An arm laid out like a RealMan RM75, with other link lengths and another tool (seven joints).
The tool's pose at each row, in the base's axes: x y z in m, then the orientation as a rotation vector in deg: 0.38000 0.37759 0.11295 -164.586 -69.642 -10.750; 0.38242 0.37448 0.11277 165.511 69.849 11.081; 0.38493 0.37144 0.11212 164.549 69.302 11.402; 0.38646 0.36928 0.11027 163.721 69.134 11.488; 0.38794 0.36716 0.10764 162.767 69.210 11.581; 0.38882 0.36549 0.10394 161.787 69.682 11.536; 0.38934 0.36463 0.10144 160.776 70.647 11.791; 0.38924 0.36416 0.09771 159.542 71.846 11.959; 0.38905 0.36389 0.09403 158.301 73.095 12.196; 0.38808 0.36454 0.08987 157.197 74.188 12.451; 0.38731 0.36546 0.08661 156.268 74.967 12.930; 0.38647 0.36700 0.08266 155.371 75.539 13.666; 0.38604 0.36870 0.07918 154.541 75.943 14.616; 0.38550 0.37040 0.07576 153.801 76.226 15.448
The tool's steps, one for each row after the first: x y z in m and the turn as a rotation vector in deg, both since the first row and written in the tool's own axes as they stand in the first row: -0.00057 0.00390 0.00024 -0.971 -0.220 0.048; -0.00109 0.00779 0.00095 -2.063 -0.411 0.064; -0.00179 0.01034 0.00281 -2.846 -0.647 -0.093; -0.00259 0.01279 0.00545 -3.639 -0.882 -0.429; -0.00361 0.01447 0.00911 -4.267 -1.151 -1.002; -0.00415 0.01537 0.01159 -4.774 -1.168 -1.870; -0.00500 0.01551 0.01525 -5.344 -1.268 -2.948; -0.00575 0.01544 0.01887 -5.898 -1.312 -4.063; -0.00644 0.01416 0.02294 -6.394 -1.321 -5.049; -0.00670 0.01287 0.02615 -6.915 -1.178 -5.802; -0.00664 0.01107 0.03008 -7.542 -0.890 -6.430; -0.00613 0.00947 0.03360 -8.220 -0.466 -6.942; -0.00569 0.00779 0.03704 -8.852 -0.105 -7.356
